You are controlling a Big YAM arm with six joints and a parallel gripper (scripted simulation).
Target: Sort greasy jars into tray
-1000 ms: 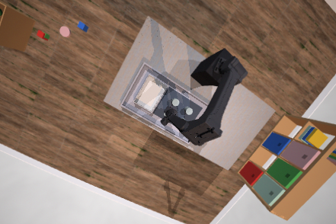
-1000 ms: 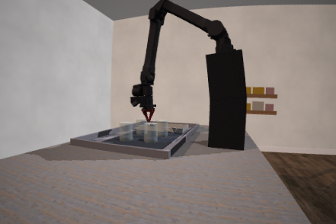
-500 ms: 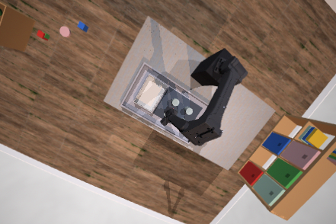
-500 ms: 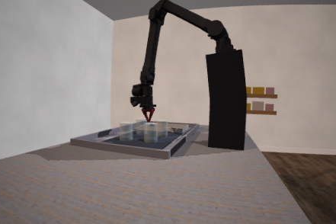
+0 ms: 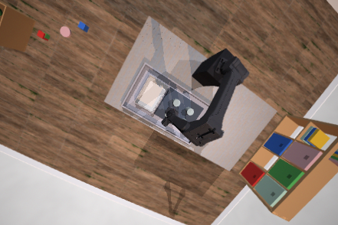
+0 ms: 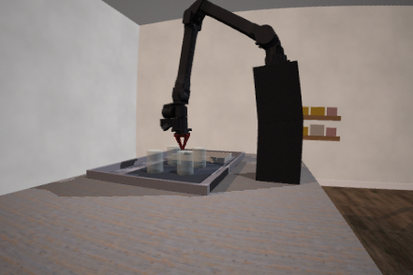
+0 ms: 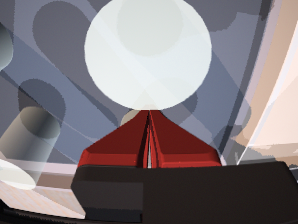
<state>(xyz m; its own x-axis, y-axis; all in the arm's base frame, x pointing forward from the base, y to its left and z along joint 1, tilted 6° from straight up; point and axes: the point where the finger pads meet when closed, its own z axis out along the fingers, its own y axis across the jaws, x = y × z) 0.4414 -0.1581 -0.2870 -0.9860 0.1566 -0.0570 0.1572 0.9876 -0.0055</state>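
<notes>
My gripper is now 9 cm to the right of the dark drying mat, 8 cm above it and 1 cm past it. Also, from my hand: pale tray: 23 cm to the right, 8 cm below, 6 cm behind.
</notes>
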